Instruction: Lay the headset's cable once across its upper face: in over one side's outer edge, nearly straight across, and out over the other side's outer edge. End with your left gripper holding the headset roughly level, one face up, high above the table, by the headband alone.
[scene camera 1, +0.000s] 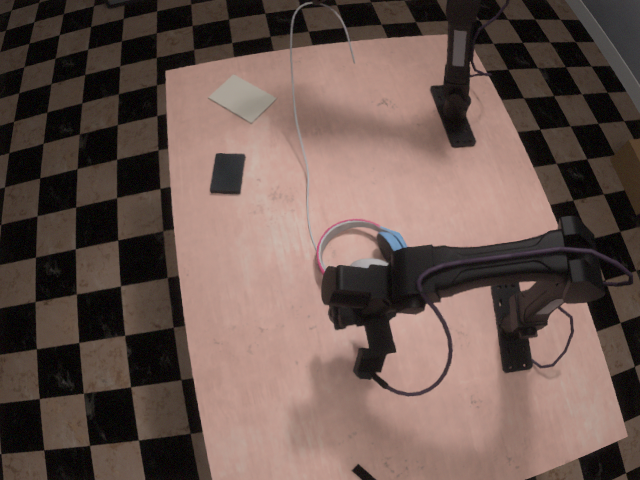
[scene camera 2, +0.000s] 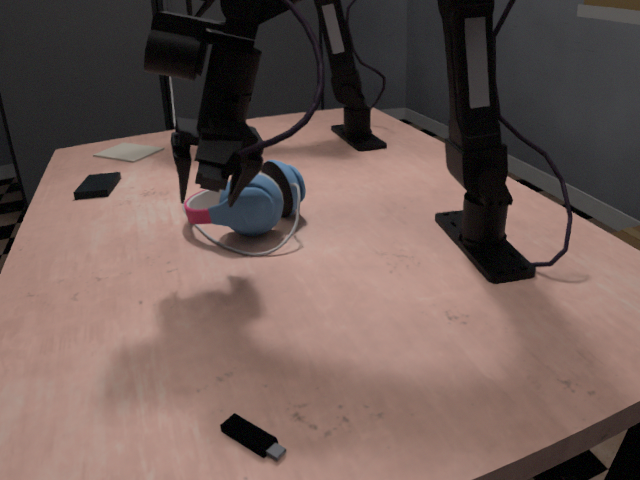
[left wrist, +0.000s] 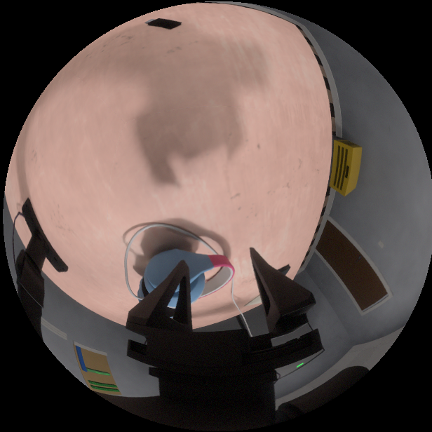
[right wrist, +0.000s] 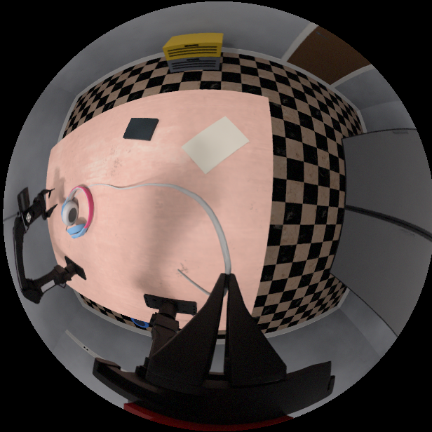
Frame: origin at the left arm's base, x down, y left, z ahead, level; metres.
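Seen in the pictures: left gripper, fingertip midpoint: (scene camera 1: 345, 313) (scene camera 2: 206, 203); right gripper, fingertip midpoint: (scene camera 1: 314, 3); left arm's base, origin of the base link: (scene camera 1: 510, 326) (scene camera 2: 480, 245); right arm's base, origin of the base link: (scene camera 1: 452, 115) (scene camera 2: 357, 138).
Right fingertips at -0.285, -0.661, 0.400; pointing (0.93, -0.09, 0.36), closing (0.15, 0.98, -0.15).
Note:
Offsets run from my right fingertips to a thing's top centre, as dx, dy, dz.
The blue, white and pink headset (scene camera 1: 393, 240) (scene camera 2: 253, 206) (left wrist: 172, 272) (right wrist: 90, 205) rests on the table. Its white cable (scene camera 1: 308, 196) (scene camera 2: 253, 254) (left wrist: 126, 255) (right wrist: 217, 227) runs from a cup, loops in front of the near cup and passes outside the headband. It then rises to my right gripper (right wrist: 227, 275), which is shut on it high above the table, with the free end hanging. No cable shows across the upper face. My left gripper (scene camera 2: 207, 200) (left wrist: 216, 258) (right wrist: 55, 196) is open and empty above the headband and near cup; its arm hides it in scene camera 1.
A dark flat box @(+0.270, +0.263, +0.208) (scene camera 1: 227, 174) (scene camera 2: 98, 184) (right wrist: 141, 129) and a pale sheet @(+0.280, +0.032, +0.182) (scene camera 1: 241, 98) (scene camera 2: 129, 151) (right wrist: 215, 145) lie toward the left. A black USB stick @(+0.276, +0.942, -0.056) (scene camera 1: 363, 471) (scene camera 2: 250, 435) (left wrist: 165, 23) lies near the front edge. The left arm spans over part of the headset.

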